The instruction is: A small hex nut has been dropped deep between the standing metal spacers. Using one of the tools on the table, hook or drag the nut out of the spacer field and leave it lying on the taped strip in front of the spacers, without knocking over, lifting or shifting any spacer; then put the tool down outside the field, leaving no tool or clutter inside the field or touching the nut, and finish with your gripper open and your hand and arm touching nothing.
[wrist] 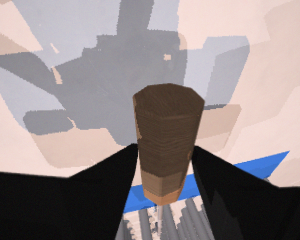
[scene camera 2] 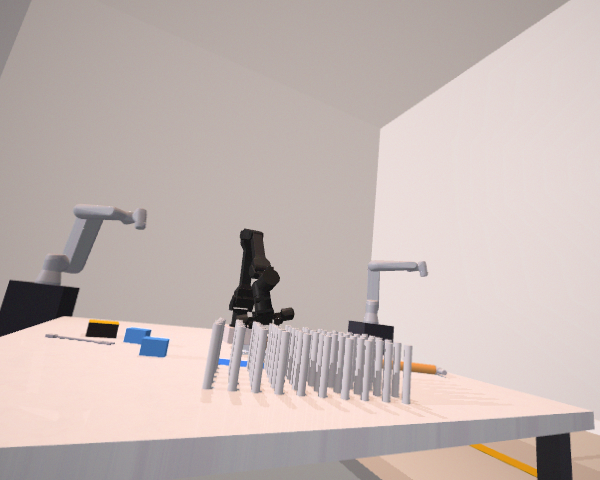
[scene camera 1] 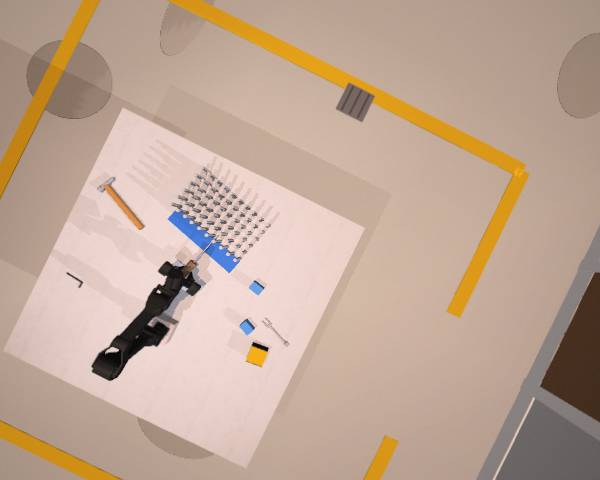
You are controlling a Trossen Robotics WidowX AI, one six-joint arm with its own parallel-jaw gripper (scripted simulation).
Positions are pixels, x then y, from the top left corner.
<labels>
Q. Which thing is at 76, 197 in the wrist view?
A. My gripper.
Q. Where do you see a blue taped strip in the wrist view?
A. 261, 168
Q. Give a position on a blue taped strip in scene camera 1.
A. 198, 237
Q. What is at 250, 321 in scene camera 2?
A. My gripper.
</labels>
